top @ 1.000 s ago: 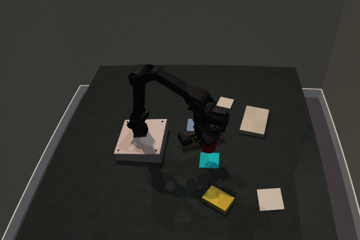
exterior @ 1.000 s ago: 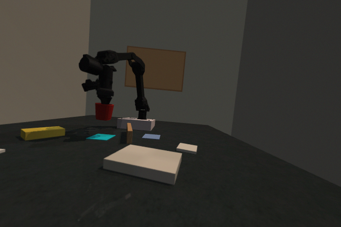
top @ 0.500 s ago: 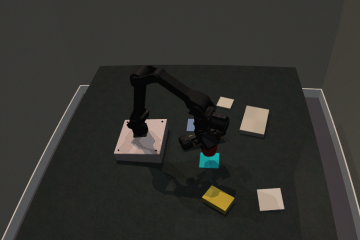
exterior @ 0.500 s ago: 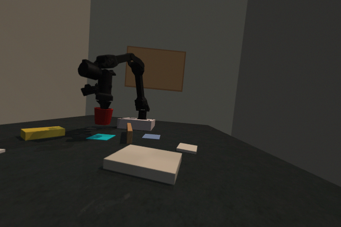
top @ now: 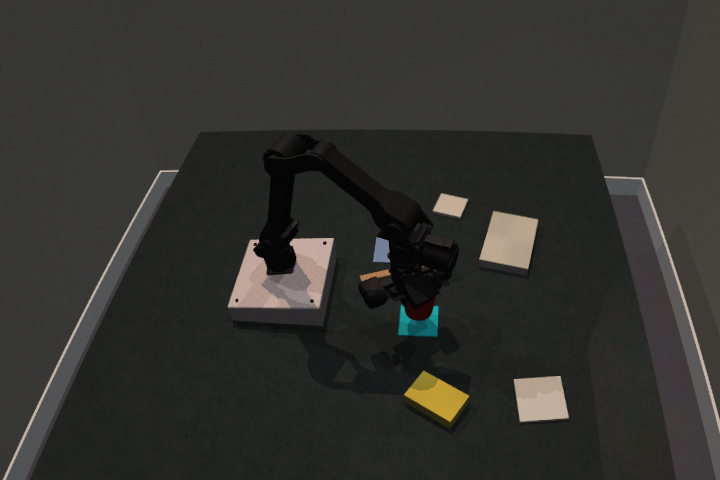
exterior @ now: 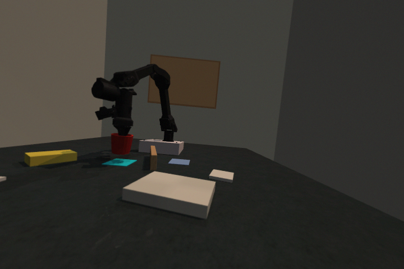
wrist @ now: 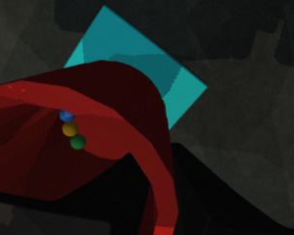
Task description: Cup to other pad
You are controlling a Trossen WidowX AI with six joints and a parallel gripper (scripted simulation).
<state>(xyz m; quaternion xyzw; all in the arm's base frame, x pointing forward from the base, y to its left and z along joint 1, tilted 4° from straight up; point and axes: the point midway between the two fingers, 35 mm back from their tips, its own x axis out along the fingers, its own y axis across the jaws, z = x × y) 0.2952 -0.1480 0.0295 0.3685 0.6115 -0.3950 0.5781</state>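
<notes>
My gripper tip is now 130 mm to the right of the wooden block and 60 mm above it. Round my gripper tip: red cup (30 mm ahead, 10 mm to the left); then pale blue pad (240 mm to the left, 80 mm below, 30 mm behind); then yellow block (200 mm to the right, 60 mm below, 50 mm ahead).
</notes>
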